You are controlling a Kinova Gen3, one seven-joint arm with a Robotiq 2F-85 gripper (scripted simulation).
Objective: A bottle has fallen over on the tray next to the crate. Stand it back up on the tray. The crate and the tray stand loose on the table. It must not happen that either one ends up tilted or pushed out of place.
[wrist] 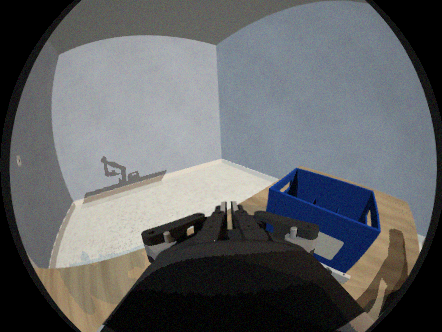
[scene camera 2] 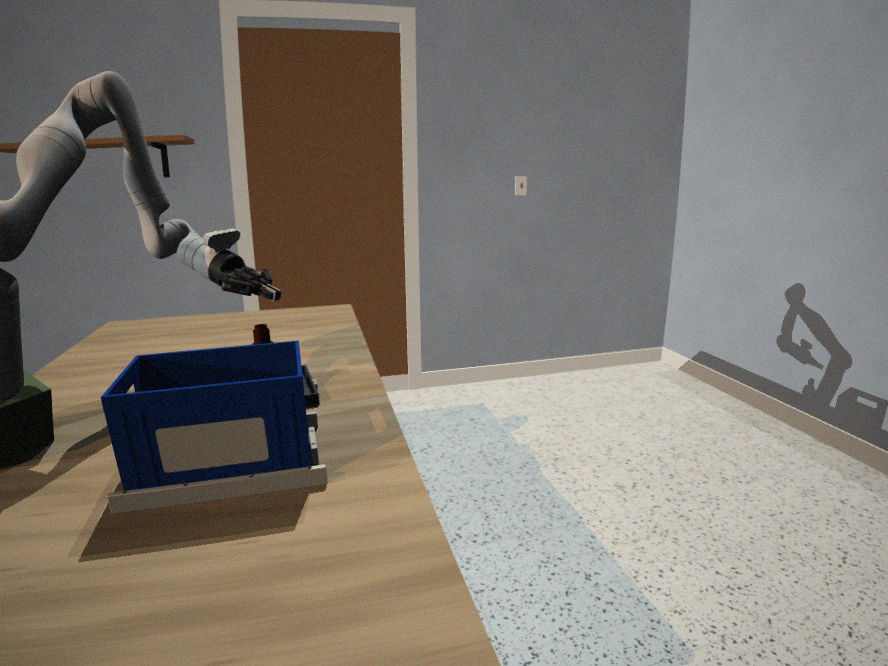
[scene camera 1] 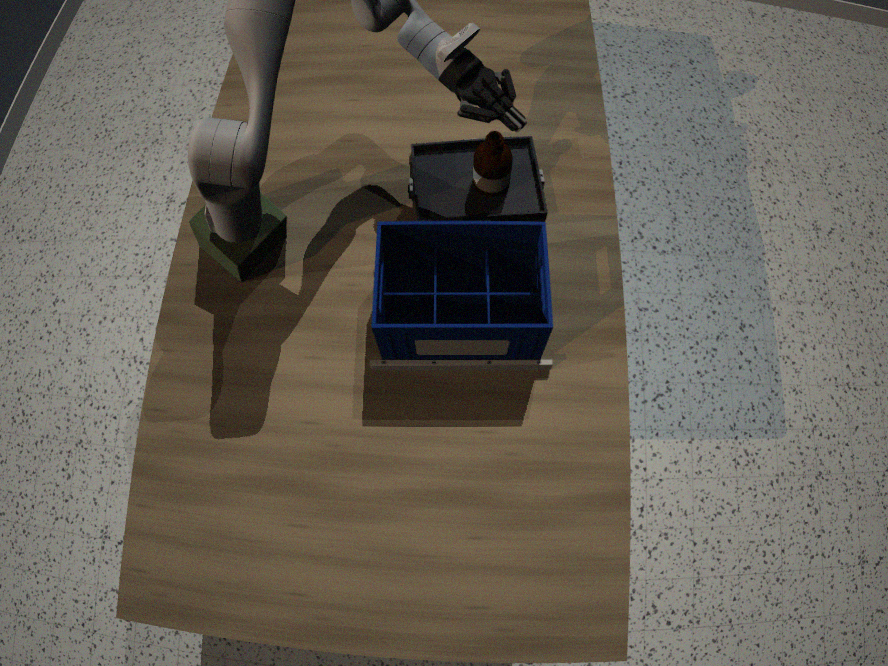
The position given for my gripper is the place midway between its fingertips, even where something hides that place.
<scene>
I see my gripper (scene camera 1: 522, 127), a brown bottle (scene camera 1: 492, 164), a blue crate (scene camera 1: 463, 323) and a dark tray (scene camera 1: 444, 170).
My gripper shows as well in the wrist view (wrist: 229, 208) and in scene camera 2 (scene camera 2: 277, 296). The wrist view does not show the brown bottle, which is hidden by my gripper.
</scene>
